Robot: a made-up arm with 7 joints. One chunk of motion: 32 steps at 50 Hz.
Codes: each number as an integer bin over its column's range. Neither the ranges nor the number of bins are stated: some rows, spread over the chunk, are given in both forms.
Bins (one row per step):
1: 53 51 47 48 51 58
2: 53 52 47 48 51 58
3: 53 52 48 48 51 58
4: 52 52 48 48 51 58
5: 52 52 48 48 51 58
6: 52 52 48 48 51 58
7: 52 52 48 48 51 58
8: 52 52 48 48 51 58
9: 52 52 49 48 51 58
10: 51 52 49 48 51 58
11: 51 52 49 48 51 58
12: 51 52 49 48 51 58
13: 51 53 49 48 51 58
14: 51 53 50 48 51 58
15: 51 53 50 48 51 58
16: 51 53 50 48 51 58
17: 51 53 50 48 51 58
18: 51 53 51 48 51 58
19: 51 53 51 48 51 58
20: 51 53 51 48 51 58
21: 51 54 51 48 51 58
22: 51 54 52 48 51 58
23: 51 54 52 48 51 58
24: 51 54 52 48 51 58
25: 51 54 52 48 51 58
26: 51 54 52 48 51 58
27: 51 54 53 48 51 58
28: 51 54 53 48 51 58
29: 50 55 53 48 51 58
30: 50 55 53 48 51 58
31: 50 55 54 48 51 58
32: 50 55 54 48 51 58
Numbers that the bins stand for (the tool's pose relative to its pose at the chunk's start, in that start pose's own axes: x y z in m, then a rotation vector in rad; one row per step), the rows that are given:
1: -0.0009 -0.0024 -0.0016 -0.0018 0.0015 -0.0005
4: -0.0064 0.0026 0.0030 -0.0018 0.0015 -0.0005
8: -0.0064 0.0026 0.0030 -0.0018 0.0015 -0.0005
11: -0.0118 0.0026 0.0077 -0.0018 0.0015 -0.0005
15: -0.0118 0.0077 0.0123 -0.0018 0.0015 -0.0005
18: -0.0118 0.0077 0.0170 -0.0018 0.0015 -0.0005
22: -0.0118 0.0127 0.0216 -0.0018 0.0015 -0.0005
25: -0.0118 0.0127 0.0216 -0.0018 0.0015 -0.0005
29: -0.0173 0.0178 0.0263 -0.0018 0.0015 -0.0005
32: -0.0173 0.0178 0.0309 -0.0018 0.0015 -0.0005
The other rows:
2: -0.0009 0.0026 -0.0016 -0.0018 0.0015 -0.0005
3: -0.0009 0.0026 0.0030 -0.0018 0.0015 -0.0005
5: -0.0064 0.0026 0.0030 -0.0018 0.0015 -0.0005
6: -0.0064 0.0026 0.0030 -0.0018 0.0015 -0.0005
7: -0.0064 0.0026 0.0030 -0.0018 0.0015 -0.0005
9: -0.0064 0.0026 0.0077 -0.0018 0.0015 -0.0005
10: -0.0118 0.0026 0.0077 -0.0018 0.0015 -0.0005
12: -0.0118 0.0026 0.0077 -0.0018 0.0015 -0.0005
13: -0.0118 0.0077 0.0077 -0.0018 0.0015 -0.0005
14: -0.0118 0.0077 0.0123 -0.0018 0.0015 -0.0005
16: -0.0118 0.0077 0.0123 -0.0018 0.0015 -0.0005
17: -0.0118 0.0077 0.0123 -0.0018 0.0015 -0.0005
19: -0.0118 0.0077 0.0170 -0.0018 0.0015 -0.0005
20: -0.0118 0.0077 0.0170 -0.0018 0.0015 -0.0005
21: -0.0118 0.0127 0.0170 -0.0018 0.0015 -0.0005
23: -0.0118 0.0127 0.0216 -0.0018 0.0015 -0.0005
24: -0.0118 0.0127 0.0216 -0.0018 0.0015 -0.0005
26: -0.0118 0.0127 0.0216 -0.0018 0.0015 -0.0005
27: -0.0118 0.0127 0.0263 -0.0018 0.0015 -0.0005
28: -0.0118 0.0127 0.0263 -0.0018 0.0015 -0.0005
30: -0.0173 0.0178 0.0263 -0.0018 0.0015 -0.0005
31: -0.0173 0.0178 0.0309 -0.0018 0.0015 -0.0005

